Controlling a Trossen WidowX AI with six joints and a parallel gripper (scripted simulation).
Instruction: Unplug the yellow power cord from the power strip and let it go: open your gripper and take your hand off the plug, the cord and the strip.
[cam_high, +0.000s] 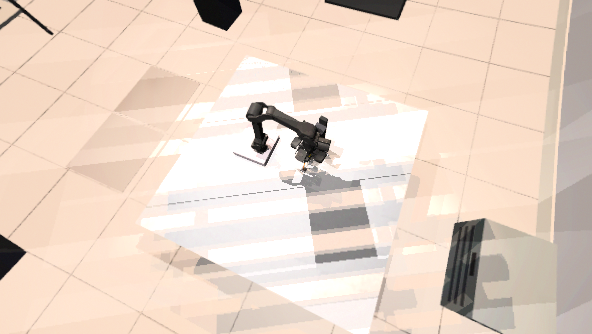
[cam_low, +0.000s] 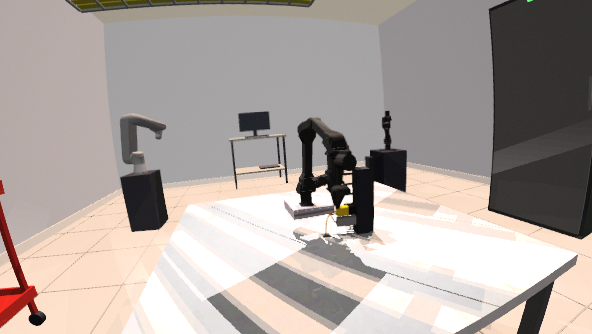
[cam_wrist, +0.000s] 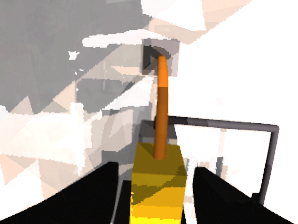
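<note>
Now: gripper tip 40 mm to the right of the yellow plug and 10 mm above it. From my gripper tip the other things lie so: black power strip 110 mm to the left, 20 mm above, 10 mm ahead.
</note>
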